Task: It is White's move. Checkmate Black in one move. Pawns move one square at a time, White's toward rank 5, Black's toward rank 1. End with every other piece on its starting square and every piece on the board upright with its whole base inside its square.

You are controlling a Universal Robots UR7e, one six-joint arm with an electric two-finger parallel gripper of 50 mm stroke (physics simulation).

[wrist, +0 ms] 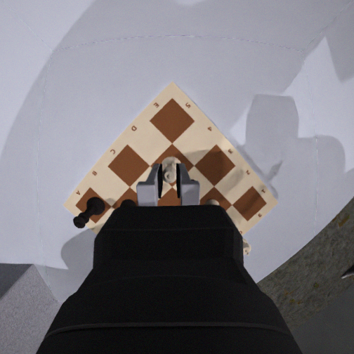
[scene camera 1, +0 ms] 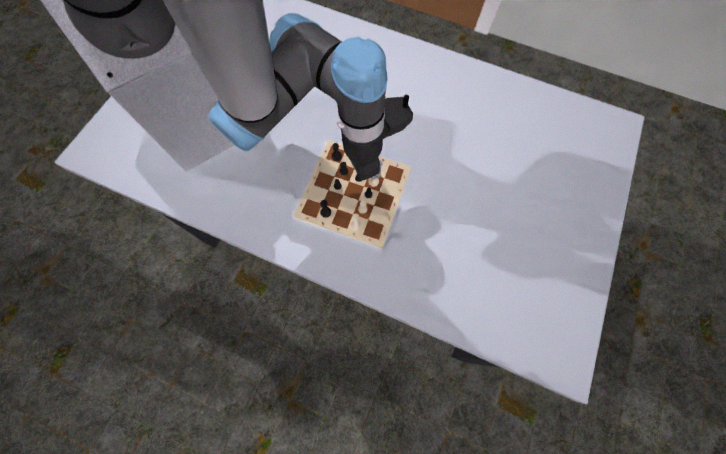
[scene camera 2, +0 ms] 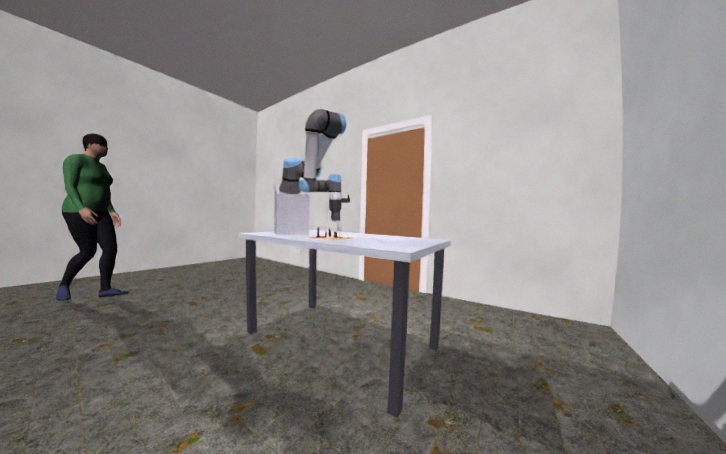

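Where they show: gripper, fingertip midpoint: (scene camera 1: 373,173) (scene camera 2: 339,230); arm's base, origin of the base link: (scene camera 1: 124,12) (scene camera 2: 289,190).
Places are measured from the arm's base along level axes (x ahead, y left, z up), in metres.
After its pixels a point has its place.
The chessboard (scene camera 1: 405,170) @[x 0.515, y 0.061, z -0.309 m] (wrist: 173,88) lies on the table with its pieces. My gripper (scene camera 1: 374,176) @[x 0.451, y 0.005, z -0.269 m] (scene camera 2: 338,226) @[x 0.451, y 0.005, z -0.269 m] (wrist: 169,173) points down over it, shut on a white piece (scene camera 1: 373,182) @[x 0.454, y -0.002, z -0.299 m] (wrist: 170,164) at D4. The piece's base shows inside that dark square; whether it touches the board I cannot tell. Two more white pieces (scene camera 1: 363,207) @[x 0.456, y -0.079, z -0.278 m] (scene camera 1: 355,222) @[x 0.452, y -0.118, z -0.281 m] stand toward the board's near edge, with a short black piece (scene camera 1: 368,193) @[x 0.453, y -0.035, z -0.297 m] beside them. A tall black piece (scene camera 1: 336,153) @[x 0.346, y 0.034, z -0.289 m] (wrist: 95,205) stands on A5. The gripper body hides much of the board in the wrist view.
More black pieces (scene camera 1: 343,169) @[x 0.376, y 0.002, z -0.293 m] (scene camera 1: 337,184) @[x 0.378, y -0.042, z -0.289 m] (scene camera 1: 324,209) @[x 0.376, y -0.114, z -0.280 m] stand on the board's left side in scene camera 1. The board is on a white table (scene camera 1: 535,176) @[x 0.818, y 0.160, z -0.315 m] (scene camera 2: 396,244) @[x 0.859, y -0.071, z -0.316 m]. The grey robot pedestal (scene camera 1: 160,112) @[x 0.042, y -0.091, z -0.127 m] (scene camera 2: 291,214) @[x 0.072, y -0.046, z -0.173 m] is beside it. A person (scene camera 2: 91,184) stands away from the table.
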